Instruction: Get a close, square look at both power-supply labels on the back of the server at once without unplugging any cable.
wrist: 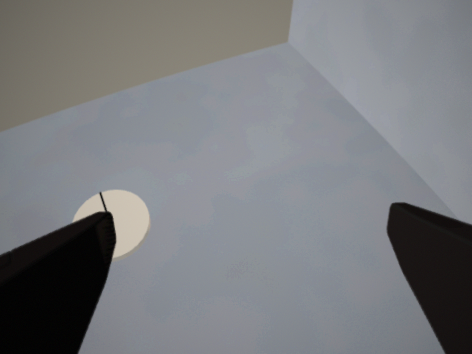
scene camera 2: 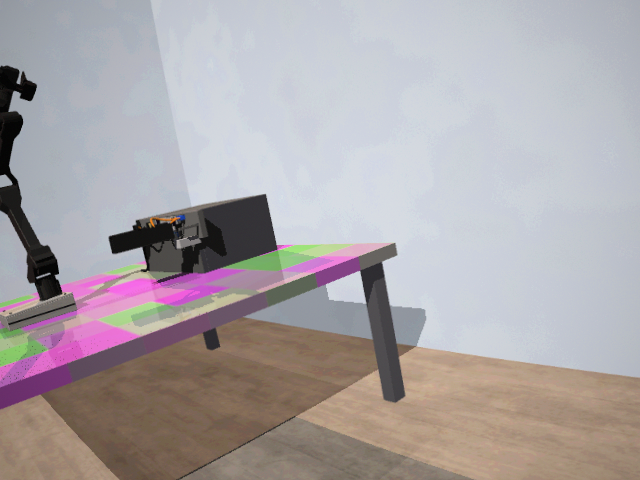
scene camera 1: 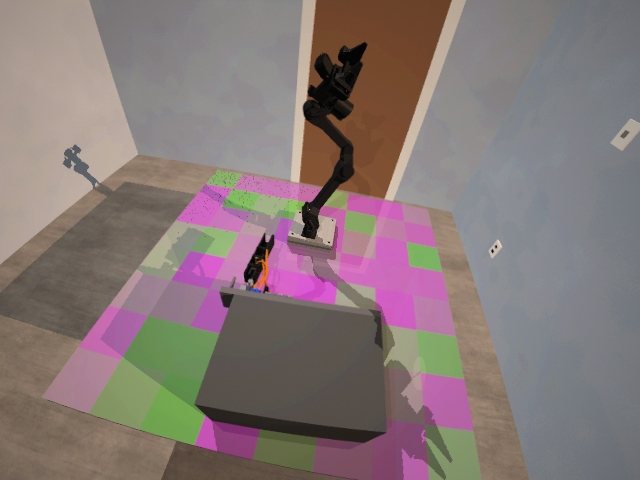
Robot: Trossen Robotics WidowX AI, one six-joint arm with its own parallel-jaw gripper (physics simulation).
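Places are measured from the arm's base along level axes (x left, y ahead, z down), in millimetres.
Pixels of known places: gripper, fingertip midpoint: (wrist: pixel 252 222) (scene camera 1: pixel 364 52); arm's base at its link origin: (scene camera 2: pixel 50 297) (scene camera 1: pixel 309 233).
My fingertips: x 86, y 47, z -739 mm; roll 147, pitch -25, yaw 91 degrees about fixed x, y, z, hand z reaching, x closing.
Observation:
Ahead of a thing's pixels: the offset from my fingertips to its top centre. "spot": to the spot under its first point.
The server is a large dark grey box (scene camera 1: pixel 299 366) (scene camera 2: pixel 240 232) on the table. Its back faces the arm's base. Orange cables @[spot: dx -184, dy +277, dz +610 mm] (scene camera 1: pixel 266 263) (scene camera 2: pixel 162 220) and a blue part @[spot: dx -181, dy +405, dz +589 mm] (scene camera 1: pixel 254 290) (scene camera 2: pixel 180 217) show at one side of the back, beside a long black bar @[dx -217, dy +256, dz +581 mm] (scene camera 1: pixel 253 268) (scene camera 2: pixel 131 241) that sticks out from it. The power-supply labels cannot be made out in any view. My gripper (scene camera 1: pixel 363 54) (wrist: pixel 252 222) is open and empty, raised high above the base and well away from the server. The wrist view shows wall and ceiling between and beyond the fingers; the server does not show there.
The arm's pale base plate (scene camera 1: pixel 323 232) (scene camera 2: pixel 38 311) stands on the pink and green table (scene camera 1: pixel 434 392) (scene camera 2: pixel 310 281), near the cable side of the server. A brown door (scene camera 1: pixel 382 77) is behind the arm. A pale round disc (wrist: pixel 131 220) is on the wall in the wrist view.

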